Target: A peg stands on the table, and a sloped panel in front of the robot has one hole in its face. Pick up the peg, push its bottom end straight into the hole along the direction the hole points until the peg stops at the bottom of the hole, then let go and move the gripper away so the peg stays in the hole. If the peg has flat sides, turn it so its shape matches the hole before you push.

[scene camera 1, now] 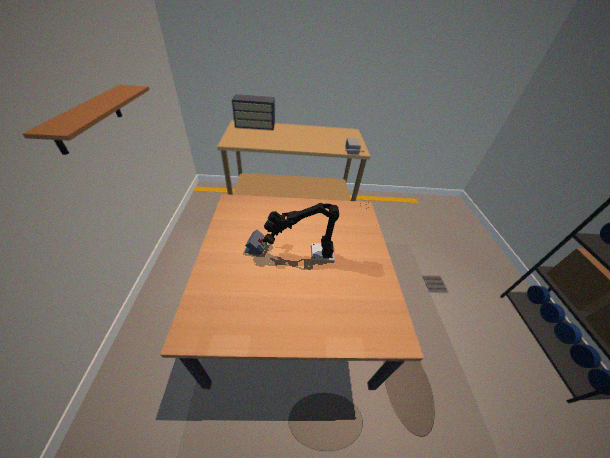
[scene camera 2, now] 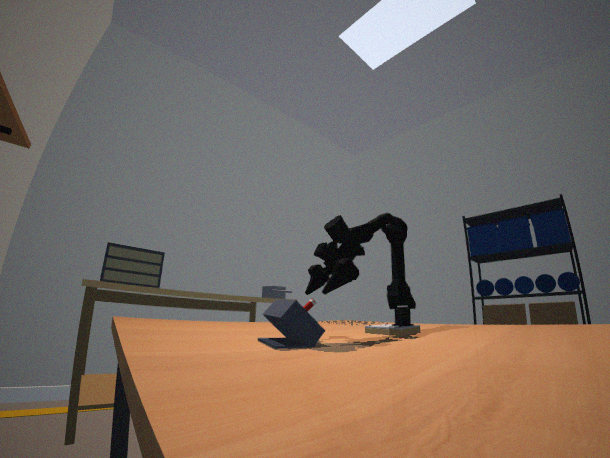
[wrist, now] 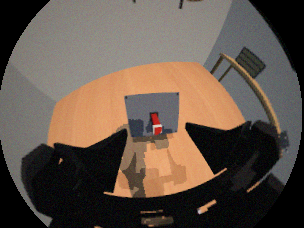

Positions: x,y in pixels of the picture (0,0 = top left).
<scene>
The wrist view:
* my gripper: 157,128
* sloped panel: 138,107
</scene>
